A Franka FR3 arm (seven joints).
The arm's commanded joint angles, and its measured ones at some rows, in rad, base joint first. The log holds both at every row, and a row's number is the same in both.
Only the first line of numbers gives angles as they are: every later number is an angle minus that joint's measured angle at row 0.
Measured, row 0:
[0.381 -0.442 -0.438 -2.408 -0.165 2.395 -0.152]
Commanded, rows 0 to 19:
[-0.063 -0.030 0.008 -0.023 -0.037 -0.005 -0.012]
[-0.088 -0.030 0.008 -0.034 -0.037 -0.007 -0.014]
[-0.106 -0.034 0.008 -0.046 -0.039 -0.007 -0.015]
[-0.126 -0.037 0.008 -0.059 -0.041 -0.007 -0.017]
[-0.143 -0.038 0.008 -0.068 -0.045 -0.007 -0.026]
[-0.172 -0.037 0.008 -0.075 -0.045 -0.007 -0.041]
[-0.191 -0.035 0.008 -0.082 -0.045 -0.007 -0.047]
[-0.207 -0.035 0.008 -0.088 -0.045 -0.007 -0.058]
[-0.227 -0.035 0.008 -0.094 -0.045 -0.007 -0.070]
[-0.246 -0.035 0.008 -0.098 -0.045 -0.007 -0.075]
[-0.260 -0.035 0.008 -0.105 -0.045 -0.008 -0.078]
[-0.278 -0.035 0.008 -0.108 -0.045 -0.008 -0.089]
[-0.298 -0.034 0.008 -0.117 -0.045 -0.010 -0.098]
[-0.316 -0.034 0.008 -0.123 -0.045 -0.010 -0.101]
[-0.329 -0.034 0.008 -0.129 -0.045 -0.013 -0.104]
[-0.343 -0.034 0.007 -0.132 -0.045 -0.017 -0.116]
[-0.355 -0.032 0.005 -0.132 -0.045 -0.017 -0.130]
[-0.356 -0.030 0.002 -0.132 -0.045 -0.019 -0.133]
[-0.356 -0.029 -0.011 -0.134 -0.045 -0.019 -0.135]
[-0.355 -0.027 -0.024 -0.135 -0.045 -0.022 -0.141]
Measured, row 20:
[-0.341 0.000 -0.010 -0.127 -0.032 -0.012 -0.120]
